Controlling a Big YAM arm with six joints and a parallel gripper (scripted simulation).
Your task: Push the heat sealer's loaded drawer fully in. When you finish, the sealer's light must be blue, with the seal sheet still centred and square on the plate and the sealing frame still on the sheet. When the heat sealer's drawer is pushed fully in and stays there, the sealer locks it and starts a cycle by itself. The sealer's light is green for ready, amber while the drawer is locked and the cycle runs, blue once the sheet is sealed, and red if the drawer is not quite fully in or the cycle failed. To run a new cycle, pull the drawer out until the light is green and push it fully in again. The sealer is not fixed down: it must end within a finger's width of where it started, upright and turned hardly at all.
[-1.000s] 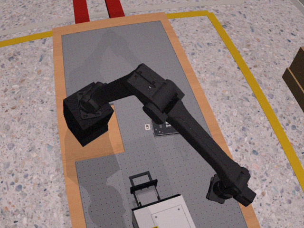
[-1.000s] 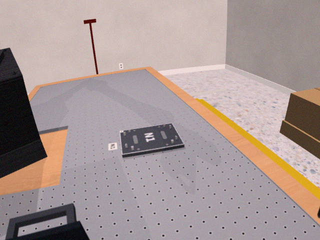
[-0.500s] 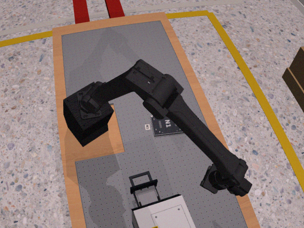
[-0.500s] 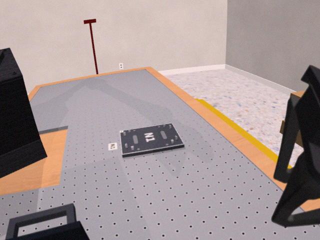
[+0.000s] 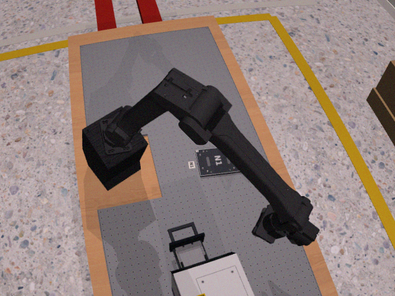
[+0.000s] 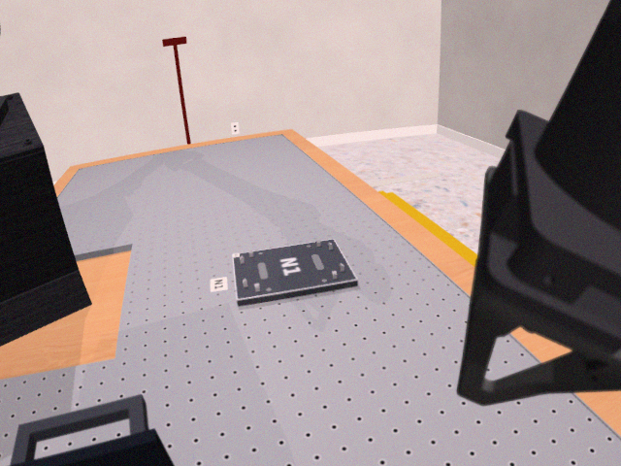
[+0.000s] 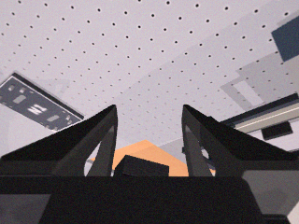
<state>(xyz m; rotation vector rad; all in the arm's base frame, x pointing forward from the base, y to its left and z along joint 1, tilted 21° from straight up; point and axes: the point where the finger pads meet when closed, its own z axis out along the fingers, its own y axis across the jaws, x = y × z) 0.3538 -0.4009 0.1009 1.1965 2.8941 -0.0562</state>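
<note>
The black drawer lies 210 mm behind my hand, 10 mm to the right of it and 90 mm below it.
</note>
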